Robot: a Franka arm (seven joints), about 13 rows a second.
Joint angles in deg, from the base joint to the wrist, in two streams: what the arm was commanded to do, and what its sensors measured. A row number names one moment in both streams.
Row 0, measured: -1.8 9.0 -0.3 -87.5 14.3 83.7 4.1
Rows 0 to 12, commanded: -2.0 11.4 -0.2 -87.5 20.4 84.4 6.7; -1.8 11.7 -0.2 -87.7 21.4 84.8 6.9; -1.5 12.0 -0.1 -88.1 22.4 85.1 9.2; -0.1 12.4 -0.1 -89.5 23.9 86.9 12.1; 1.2 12.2 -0.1 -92.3 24.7 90.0 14.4; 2.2 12.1 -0.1 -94.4 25.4 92.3 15.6; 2.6 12.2 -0.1 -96.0 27.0 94.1 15.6; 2.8 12.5 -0.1 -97.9 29.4 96.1 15.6; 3.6 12.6 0.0 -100.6 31.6 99.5 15.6; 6.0 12.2 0.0 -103.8 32.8 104.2 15.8; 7.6 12.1 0.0 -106.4 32.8 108.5 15.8; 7.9 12.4 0.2 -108.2 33.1 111.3 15.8; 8.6 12.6 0.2 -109.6 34.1 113.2 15.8
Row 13, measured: 7.4 13.8 0.4 -105.5 31.7 109.5 15.3
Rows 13 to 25, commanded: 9.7 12.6 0.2 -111.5 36.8 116.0 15.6; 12.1 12.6 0.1 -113.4 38.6 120.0 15.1; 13.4 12.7 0.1 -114.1 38.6 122.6 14.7; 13.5 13.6 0.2 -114.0 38.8 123.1 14.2; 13.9 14.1 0.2 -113.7 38.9 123.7 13.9; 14.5 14.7 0.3 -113.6 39.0 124.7 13.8; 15.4 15.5 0.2 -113.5 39.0 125.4 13.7; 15.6 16.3 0.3 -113.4 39.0 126.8 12.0; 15.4 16.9 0.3 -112.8 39.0 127.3 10.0; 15.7 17.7 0.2 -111.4 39.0 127.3 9.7; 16.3 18.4 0.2 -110.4 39.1 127.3 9.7; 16.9 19.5 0.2 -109.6 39.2 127.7 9.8; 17.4 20.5 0.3 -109.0 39.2 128.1 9.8
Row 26, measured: 15.8 17.8 0.6 -111.5 37.2 126.9 11.5
